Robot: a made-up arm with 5 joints. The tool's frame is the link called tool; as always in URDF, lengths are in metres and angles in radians. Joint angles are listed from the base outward. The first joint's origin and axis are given. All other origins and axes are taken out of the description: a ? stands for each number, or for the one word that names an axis. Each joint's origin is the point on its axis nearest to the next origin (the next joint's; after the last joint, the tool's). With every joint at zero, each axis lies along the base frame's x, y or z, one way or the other. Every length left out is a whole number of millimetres.
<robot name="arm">
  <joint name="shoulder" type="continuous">
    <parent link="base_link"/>
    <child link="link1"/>
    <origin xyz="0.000 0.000 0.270"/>
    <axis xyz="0 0 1"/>
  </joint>
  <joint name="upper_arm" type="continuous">
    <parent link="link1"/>
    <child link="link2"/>
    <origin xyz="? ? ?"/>
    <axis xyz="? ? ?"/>
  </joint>
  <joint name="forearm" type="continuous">
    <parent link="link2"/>
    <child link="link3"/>
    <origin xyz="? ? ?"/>
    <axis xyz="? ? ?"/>
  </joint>
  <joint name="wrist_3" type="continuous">
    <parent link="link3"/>
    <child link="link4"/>
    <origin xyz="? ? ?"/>
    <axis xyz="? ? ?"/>
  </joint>
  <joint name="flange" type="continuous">
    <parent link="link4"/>
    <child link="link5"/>
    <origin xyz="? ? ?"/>
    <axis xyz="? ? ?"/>
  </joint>
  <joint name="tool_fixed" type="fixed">
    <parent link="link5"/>
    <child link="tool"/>
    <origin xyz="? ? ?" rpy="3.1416 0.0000 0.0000"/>
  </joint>
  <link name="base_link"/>
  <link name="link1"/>
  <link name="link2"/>
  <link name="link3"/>
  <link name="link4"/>
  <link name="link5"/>
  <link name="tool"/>
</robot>
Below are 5 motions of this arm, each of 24 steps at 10 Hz.
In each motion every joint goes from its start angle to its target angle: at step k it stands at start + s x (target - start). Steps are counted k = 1, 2, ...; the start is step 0. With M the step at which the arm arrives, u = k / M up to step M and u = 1 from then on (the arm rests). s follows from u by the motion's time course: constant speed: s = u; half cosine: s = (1 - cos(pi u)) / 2; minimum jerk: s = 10 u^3 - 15 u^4 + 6 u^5.
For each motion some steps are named. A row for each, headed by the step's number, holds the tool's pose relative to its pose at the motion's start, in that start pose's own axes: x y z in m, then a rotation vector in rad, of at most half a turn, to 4 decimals.
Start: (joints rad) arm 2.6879 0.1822 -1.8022 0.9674 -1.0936
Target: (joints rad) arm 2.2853 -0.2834 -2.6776 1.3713 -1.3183
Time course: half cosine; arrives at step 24
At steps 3, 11, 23, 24:
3: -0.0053 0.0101 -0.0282 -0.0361 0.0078 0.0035
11: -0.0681 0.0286 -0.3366 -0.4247 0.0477 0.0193
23: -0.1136 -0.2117 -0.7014 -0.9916 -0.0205 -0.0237
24: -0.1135 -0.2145 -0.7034 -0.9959 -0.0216 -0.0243

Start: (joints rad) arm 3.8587 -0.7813 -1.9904 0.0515 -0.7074
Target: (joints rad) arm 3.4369 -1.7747 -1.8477 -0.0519 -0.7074
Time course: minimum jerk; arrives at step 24
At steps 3, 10, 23, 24:
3: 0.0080 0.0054 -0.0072 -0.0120 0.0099 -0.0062
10: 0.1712 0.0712 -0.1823 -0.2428 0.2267 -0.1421
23: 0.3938 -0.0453 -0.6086 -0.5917 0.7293 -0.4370
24: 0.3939 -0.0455 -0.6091 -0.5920 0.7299 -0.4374

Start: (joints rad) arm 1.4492 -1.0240 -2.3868 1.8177 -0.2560
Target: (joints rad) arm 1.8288 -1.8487 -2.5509 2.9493 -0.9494
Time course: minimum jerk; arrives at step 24
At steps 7, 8, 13, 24:
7: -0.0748 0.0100 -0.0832 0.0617 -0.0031 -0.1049
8: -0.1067 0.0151 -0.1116 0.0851 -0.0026 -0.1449
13: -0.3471 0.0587 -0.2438 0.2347 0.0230 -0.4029
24: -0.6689 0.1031 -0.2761 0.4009 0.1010 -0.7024

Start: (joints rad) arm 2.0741 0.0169 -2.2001 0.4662 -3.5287
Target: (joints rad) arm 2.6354 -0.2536 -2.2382 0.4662 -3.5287
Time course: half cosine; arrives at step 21
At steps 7, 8, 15, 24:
7: -0.0543 0.0331 -0.0527 -0.0987 -0.1234 0.0258
8: -0.0674 0.0396 -0.0683 -0.1250 -0.1564 0.0346
15: -0.1420 0.0546 -0.1928 -0.3146 -0.3941 0.1225
24: -0.1595 0.0452 -0.2407 -0.3850 -0.4814 0.1668

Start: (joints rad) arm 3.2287 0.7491 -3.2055 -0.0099 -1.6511
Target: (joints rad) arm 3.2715 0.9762 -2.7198 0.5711 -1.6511
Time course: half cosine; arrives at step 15
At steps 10, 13, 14, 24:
10: 0.0528 -0.3558 -0.0207 0.9647 0.1084 0.0133
13: 0.0688 -0.4478 -0.0619 1.2303 0.1412 0.0119
14: 0.0712 -0.4615 -0.0696 1.2718 0.1464 0.0115
24: 0.0721 -0.4661 -0.0723 1.2859 0.1482 0.0113

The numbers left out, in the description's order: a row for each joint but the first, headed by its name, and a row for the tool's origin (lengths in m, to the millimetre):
upper_arm: xyz 0.000 0.000 0.000, axis 0 1 0
forearm: xyz 0.065 0.000 0.348, axis 0 1 0
wrist_3: xyz 0.097 0.000 -0.430, axis 0 1 0
flange: xyz 0.047 0.000 -0.060, axis 0 0 -1
tool: xyz 0.000 0.000 0.000

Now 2 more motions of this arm.
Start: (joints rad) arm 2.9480 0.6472 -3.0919 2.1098 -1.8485
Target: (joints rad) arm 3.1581 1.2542 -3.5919 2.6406 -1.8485
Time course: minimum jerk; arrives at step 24
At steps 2, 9, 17, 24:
2: 0.0004 0.0005 0.0013 0.0030 0.0012 -0.0010
9: 0.0273 0.0237 0.0726 0.1649 0.0617 -0.0561
17: 0.1032 0.0354 0.2208 0.5154 0.1590 -0.1799
24: 0.1260 0.0297 0.2581 0.6101 0.1775 -0.2137

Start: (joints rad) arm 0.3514 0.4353 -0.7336 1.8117 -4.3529
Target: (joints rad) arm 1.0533 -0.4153 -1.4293 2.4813 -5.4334
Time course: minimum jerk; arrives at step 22
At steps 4, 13, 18, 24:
4: -0.0041 0.0235 -0.0179 0.0475 0.0167 -0.0509
13: -0.0400 0.4572 -0.0485 0.5914 0.4603 -0.8501
18: 0.0187 0.6376 0.0723 0.7502 0.7839 -1.2520
24: 0.0347 0.6593 0.0957 0.7687 0.8402 -1.3147

